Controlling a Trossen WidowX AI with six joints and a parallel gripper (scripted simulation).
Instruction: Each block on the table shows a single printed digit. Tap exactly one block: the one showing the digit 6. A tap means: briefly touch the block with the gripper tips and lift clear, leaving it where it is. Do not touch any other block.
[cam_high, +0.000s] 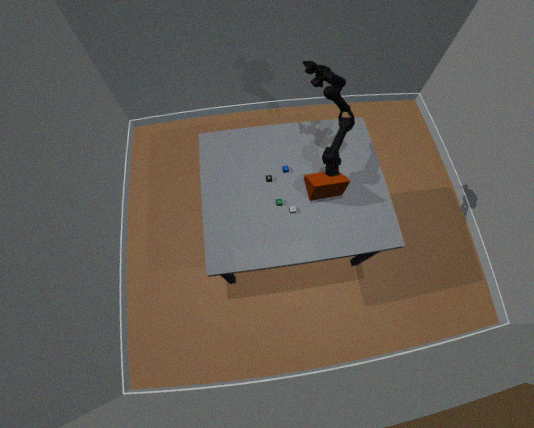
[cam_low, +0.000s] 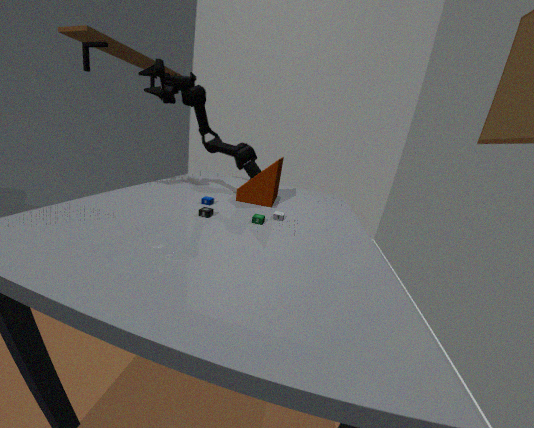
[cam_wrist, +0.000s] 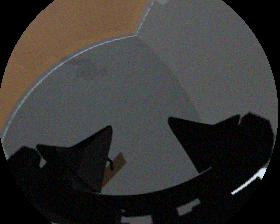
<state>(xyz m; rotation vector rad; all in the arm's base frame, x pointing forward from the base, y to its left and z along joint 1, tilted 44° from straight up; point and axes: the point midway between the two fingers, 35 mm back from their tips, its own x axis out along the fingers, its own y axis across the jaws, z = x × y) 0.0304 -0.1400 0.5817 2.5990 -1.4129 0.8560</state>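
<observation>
My gripper tip is 44 cm to the right of the black block, 40 cm above it and 31 cm short of it. From my gripper tip the other things lie so: white block 66 cm to the left, 40 cm below, 23 cm ahead; blue block 40 cm to the left, 40 cm below, 20 cm ahead; green block 60 cm to the left, 40 cm below, 29 cm ahead.
</observation>
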